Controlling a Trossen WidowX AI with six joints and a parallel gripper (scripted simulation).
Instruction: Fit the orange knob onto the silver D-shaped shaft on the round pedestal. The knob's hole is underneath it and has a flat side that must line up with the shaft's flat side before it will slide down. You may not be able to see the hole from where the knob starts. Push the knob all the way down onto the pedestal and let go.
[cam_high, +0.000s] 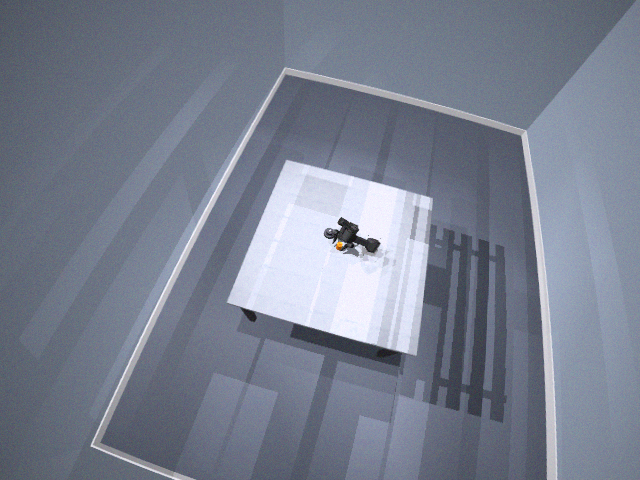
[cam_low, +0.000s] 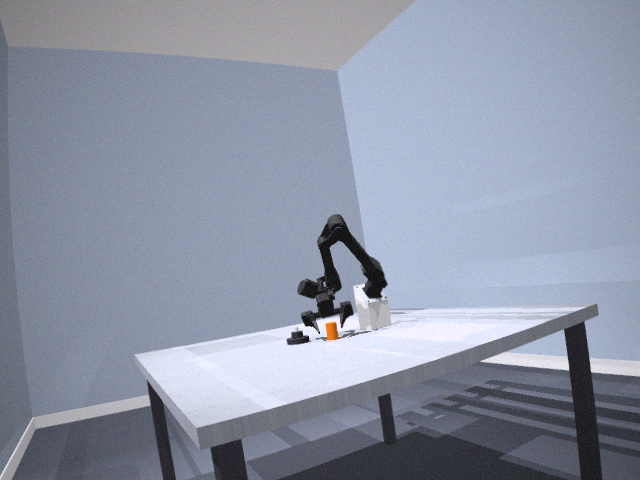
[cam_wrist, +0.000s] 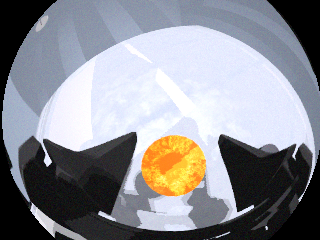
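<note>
The orange knob is 2 cm behind my gripper tip, 2 cm to the right of it and 1 cm above it. Also, from my gripper tip: pedestal (8 cm ahead, 11 cm to the right).
</note>
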